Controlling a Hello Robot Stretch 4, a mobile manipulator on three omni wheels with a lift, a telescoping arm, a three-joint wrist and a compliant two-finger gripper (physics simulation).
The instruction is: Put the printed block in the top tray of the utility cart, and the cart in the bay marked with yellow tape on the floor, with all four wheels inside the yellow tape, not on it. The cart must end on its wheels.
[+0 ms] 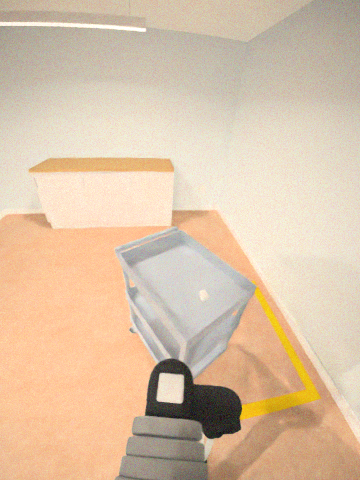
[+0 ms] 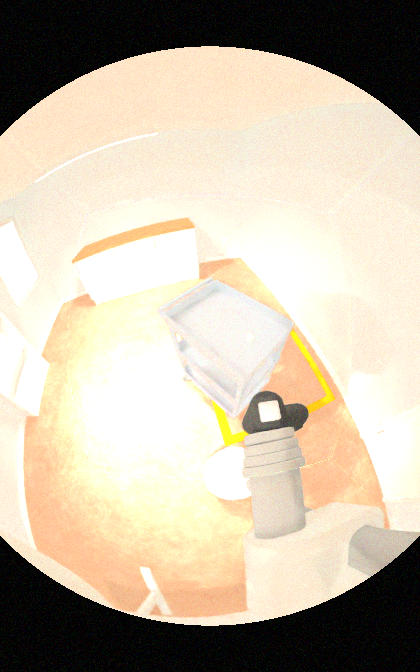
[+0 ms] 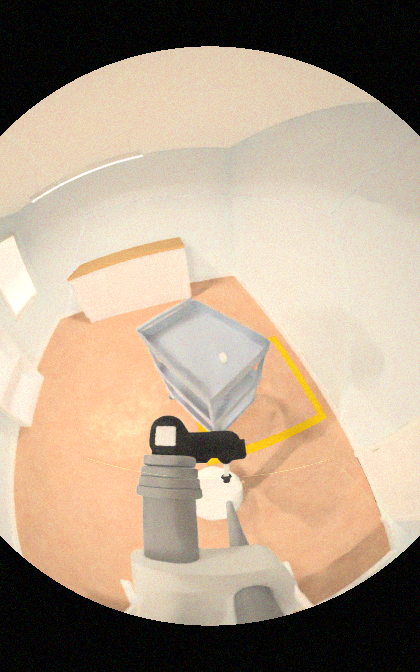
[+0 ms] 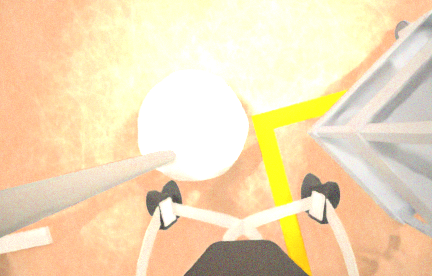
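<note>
The grey-blue utility cart (image 1: 170,280) (image 2: 210,325) (image 3: 190,350) (image 4: 390,131) stands upright, turned at an angle to the bay. The small white printed block (image 1: 204,295) (image 2: 250,337) (image 3: 223,357) lies in its top tray, toward the near right side. The yellow tape (image 1: 285,340) (image 2: 311,361) (image 3: 298,377) (image 4: 274,165) is partly hidden by the cart. One cart wheel (image 1: 132,330) (image 4: 401,30) shows outside the tape on the left; the other wheels are hidden. My gripper (image 4: 240,192) points down, open and empty, over the tape's near side, beside the cart's near corner and apart from it.
My round white base (image 2: 227,472) (image 3: 220,492) (image 4: 192,125) is on the floor just outside the tape's near left corner. A white cabinet (image 1: 110,197) (image 2: 140,260) (image 3: 132,285) with a wooden top stands beyond the cart. A wall (image 1: 310,200) runs along the bay's right side.
</note>
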